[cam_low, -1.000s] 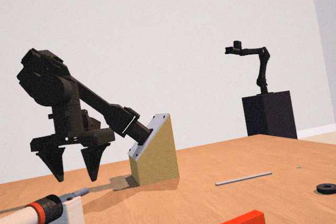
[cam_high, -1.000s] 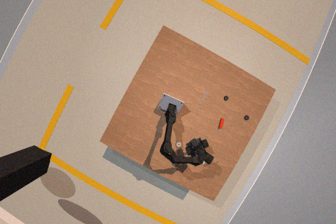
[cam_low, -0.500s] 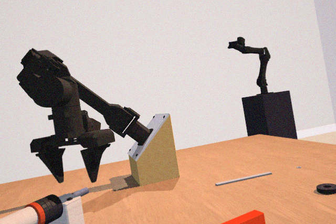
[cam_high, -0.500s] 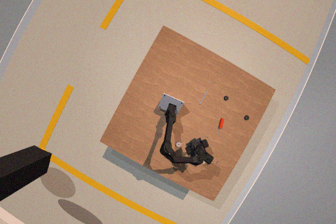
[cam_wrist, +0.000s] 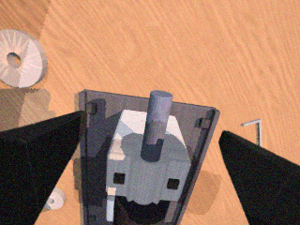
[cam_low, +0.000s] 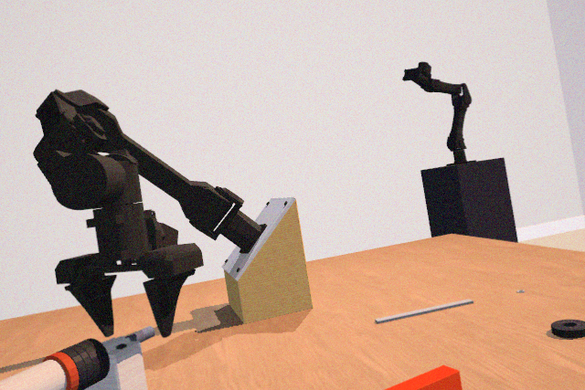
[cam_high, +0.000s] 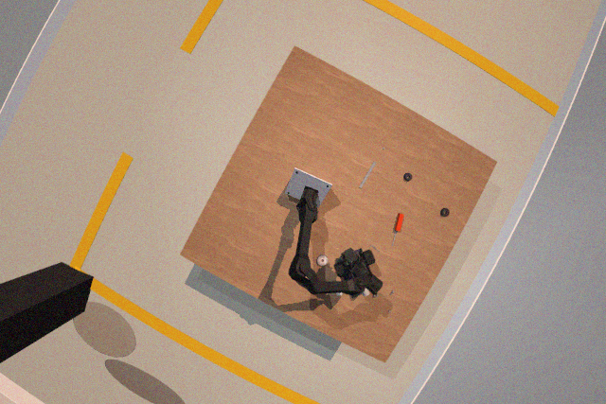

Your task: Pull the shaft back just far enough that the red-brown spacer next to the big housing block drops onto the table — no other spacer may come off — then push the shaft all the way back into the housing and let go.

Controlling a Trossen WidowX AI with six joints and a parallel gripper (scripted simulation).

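My gripper tip is now 5 cm short of the blue-grey shaft and 6 cm to the left of it. Also, from my gripper tip: black collar: 7 cm ahead, 7 cm to the right; orange-red ring: 7 cm ahead, 8 cm to the right; black spacer: 6 cm ahead, 7 cm to the right.
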